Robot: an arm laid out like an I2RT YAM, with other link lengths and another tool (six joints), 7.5 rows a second.
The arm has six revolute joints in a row. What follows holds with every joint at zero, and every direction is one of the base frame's.
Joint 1 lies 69.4 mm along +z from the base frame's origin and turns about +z.
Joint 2 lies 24.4 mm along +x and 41.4 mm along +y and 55.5 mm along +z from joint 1 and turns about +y.
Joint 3 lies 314.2 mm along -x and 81.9 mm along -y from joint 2 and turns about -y.
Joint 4 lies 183.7 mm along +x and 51.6 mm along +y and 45 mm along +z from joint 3 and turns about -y.
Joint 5 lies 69.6 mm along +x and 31.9 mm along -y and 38.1 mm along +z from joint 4 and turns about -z.
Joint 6 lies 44.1 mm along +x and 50.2 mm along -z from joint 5 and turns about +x.
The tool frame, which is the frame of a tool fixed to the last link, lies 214 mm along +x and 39 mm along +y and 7 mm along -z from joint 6; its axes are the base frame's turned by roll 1.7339, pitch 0.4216 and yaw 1.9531 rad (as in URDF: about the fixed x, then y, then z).
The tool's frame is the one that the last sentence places.
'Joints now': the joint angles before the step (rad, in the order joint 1, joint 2, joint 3, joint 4, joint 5, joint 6). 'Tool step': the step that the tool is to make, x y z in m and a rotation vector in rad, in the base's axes. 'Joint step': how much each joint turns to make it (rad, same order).
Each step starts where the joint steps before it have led.
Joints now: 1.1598, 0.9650, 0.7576, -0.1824, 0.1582, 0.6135
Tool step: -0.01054, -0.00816, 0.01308, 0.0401, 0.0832, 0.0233
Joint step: -0.0843, -0.0323, 0.0645, -0.1012, -0.1347, 0.0444
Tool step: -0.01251, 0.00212, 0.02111, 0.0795, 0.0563, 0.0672
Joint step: -0.1364, -0.0062, 0.0246, 0.0073, -0.2224, 0.0094
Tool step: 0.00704, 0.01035, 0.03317, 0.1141, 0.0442, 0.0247
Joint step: -0.1166, 0.0428, 0.0183, 0.1012, -0.1675, 0.0597
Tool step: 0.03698, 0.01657, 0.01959, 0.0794, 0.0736, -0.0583
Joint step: -0.0493, 0.1058, 0.0232, 0.1303, -0.0186, 0.1149
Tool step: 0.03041, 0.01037, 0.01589, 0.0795, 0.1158, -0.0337
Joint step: -0.0598, 0.0921, 0.0441, 0.0726, -0.0553, 0.1397
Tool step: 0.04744, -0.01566, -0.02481, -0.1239, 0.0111, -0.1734
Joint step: 0.0014, 0.0415, 0.0816, -0.1439, 0.1911, -0.0411
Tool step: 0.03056, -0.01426, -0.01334, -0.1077, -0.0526, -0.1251
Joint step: 0.0368, 0.0246, 0.0383, -0.0556, 0.1906, -0.0569
